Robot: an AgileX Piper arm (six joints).
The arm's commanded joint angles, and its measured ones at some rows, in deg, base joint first. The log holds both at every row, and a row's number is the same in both.
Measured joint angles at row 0: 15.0 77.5 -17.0 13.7 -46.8 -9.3
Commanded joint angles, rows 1 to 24: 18.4 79.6 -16.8 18.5 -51.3 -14.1; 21.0 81.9 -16.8 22.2 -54.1 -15.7; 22.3 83.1 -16.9 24.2 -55.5 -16.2; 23.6 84.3 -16.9 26.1 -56.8 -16.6; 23.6 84.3 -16.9 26.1 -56.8 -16.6; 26.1 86.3 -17.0 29.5 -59.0 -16.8; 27.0 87.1 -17.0 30.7 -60.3 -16.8; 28.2 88.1 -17.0 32.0 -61.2 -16.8; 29.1 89.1 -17.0 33.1 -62.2 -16.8; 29.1 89.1 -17.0 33.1 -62.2 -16.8; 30.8 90.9 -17.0 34.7 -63.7 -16.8; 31.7 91.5 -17.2 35.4 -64.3 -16.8; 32.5 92.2 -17.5 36.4 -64.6 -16.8; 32.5 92.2 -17.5 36.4 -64.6 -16.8; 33.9 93.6 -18.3 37.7 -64.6 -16.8; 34.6 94.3 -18.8 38.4 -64.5 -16.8; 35.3 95.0 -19.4 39.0 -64.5 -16.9; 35.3 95.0 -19.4 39.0 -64.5 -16.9; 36.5 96.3 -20.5 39.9 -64.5 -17.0; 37.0 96.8 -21.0 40.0 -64.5 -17.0; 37.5 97.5 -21.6 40.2 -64.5 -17.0; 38.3 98.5 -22.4 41.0 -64.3 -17.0; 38.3 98.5 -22.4 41.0 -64.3 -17.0; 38.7 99.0 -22.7 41.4 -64.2 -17.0
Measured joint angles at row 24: 37.6 98.0 -21.4 40.5 -63.8 -16.3
